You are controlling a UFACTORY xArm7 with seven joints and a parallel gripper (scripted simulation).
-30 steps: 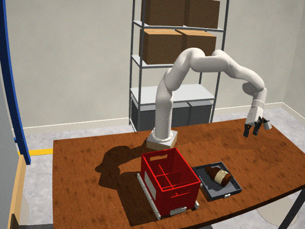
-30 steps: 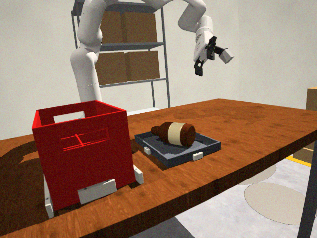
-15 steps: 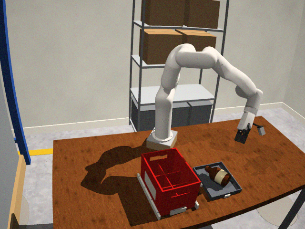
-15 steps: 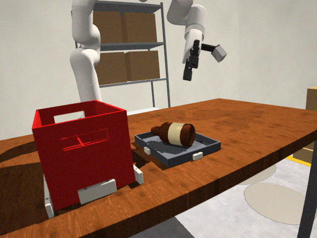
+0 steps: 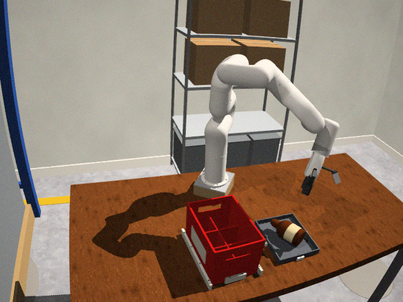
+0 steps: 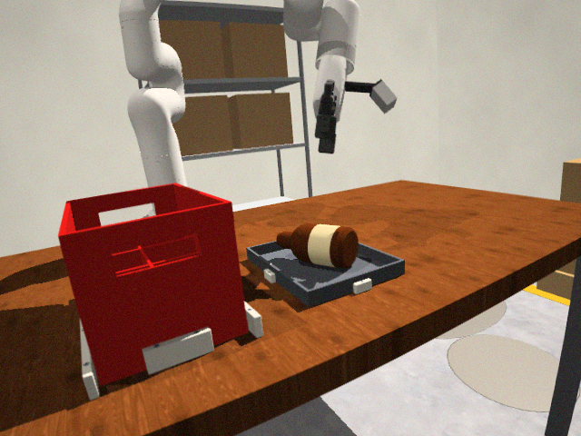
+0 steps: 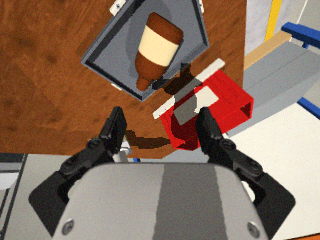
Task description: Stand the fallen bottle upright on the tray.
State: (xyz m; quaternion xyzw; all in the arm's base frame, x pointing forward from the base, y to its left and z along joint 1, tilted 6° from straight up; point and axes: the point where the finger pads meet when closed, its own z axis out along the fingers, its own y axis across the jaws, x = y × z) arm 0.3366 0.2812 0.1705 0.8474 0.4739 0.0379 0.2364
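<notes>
Right now my hand is 180 mm above the brown bottle, 50 mm to the left of it and 20 mm short of it. From my hand the other things lie so: red crate (340 mm to the right, 140 mm below, 70 mm ahead); then dark grey tray (210 mm below, 50 mm to the right, 40 mm ahead).
</notes>
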